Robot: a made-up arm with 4 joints.
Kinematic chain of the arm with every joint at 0, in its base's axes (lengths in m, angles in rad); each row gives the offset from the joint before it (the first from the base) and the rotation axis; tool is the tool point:
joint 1: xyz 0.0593 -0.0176 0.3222 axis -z
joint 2: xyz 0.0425 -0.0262 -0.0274 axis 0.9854 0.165 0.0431
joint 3: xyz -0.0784 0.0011 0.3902 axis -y
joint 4: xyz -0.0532 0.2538 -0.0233 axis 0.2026 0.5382 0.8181
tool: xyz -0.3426 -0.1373 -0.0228
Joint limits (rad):
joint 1: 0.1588..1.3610
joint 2: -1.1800..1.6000
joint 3: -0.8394..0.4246
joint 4: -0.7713..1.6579
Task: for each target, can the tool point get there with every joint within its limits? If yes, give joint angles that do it. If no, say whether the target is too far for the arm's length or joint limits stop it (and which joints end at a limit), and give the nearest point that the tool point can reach.
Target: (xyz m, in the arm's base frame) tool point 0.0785 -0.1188 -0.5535
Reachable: no: joint limits stop it (at a limit: joint 1, joint 2, joint 3, joint 4) | nearest point -0.1751 0.1627 -0.0360 | short by 0.641 m
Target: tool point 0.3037 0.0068 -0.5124
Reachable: no: joint limits stop it (at a limit: joint 1, joint 2, joint 3, joint 4) | nearest point 0.1430 0.2660 -0.0360 | short by 0.566 m
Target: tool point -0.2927 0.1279 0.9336
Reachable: yes | joints 0.6872 0.4287 -0.6953 -0.2457
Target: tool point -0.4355 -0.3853 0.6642
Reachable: yes | joints 0.4035 1.2626 -0.4905 -0.1522
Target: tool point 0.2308 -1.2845 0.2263
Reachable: no: too far | nearest point -0.1375 -0.6911 0.2957 | short by 0.702 m
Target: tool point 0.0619 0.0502 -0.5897
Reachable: no: joint limits stop it (at a limit: joint 2, joint 3, joint 4) | nearest point 0.0706 0.2779 -0.0360 | short by 0.599 m
